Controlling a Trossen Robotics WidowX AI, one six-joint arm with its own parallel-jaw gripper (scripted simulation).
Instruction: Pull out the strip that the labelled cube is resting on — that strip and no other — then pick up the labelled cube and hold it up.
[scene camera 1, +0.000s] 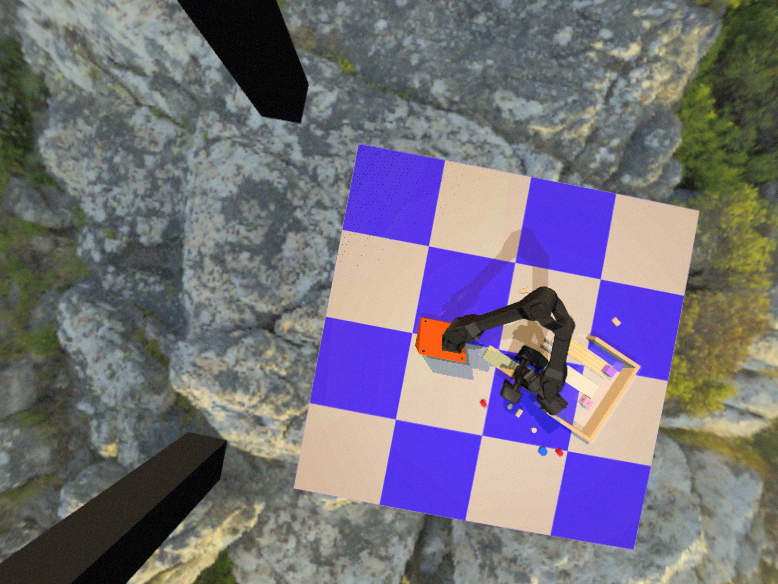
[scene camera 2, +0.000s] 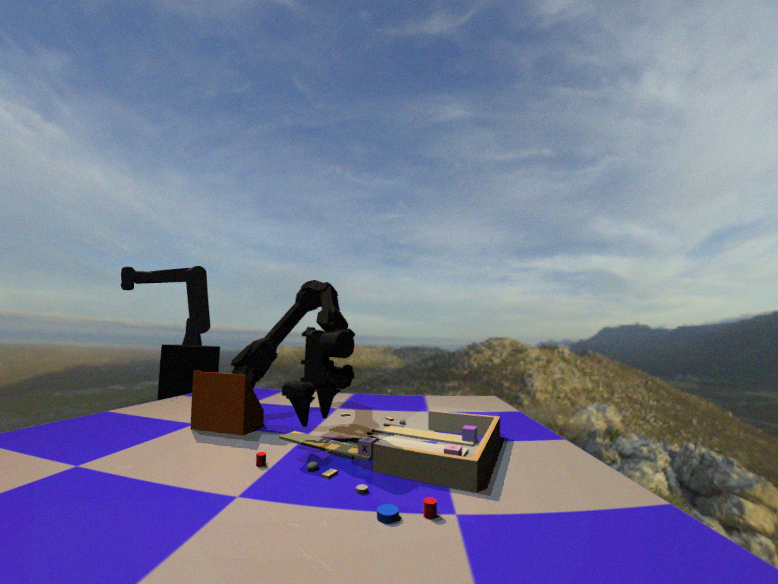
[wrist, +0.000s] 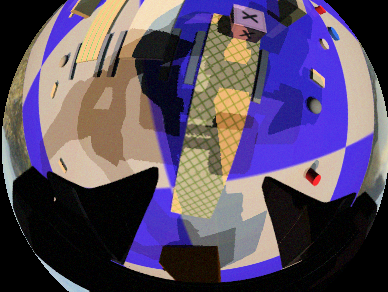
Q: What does my gripper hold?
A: Nothing.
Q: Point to a strip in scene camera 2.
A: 325, 444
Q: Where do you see a strip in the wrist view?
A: At 222, 93
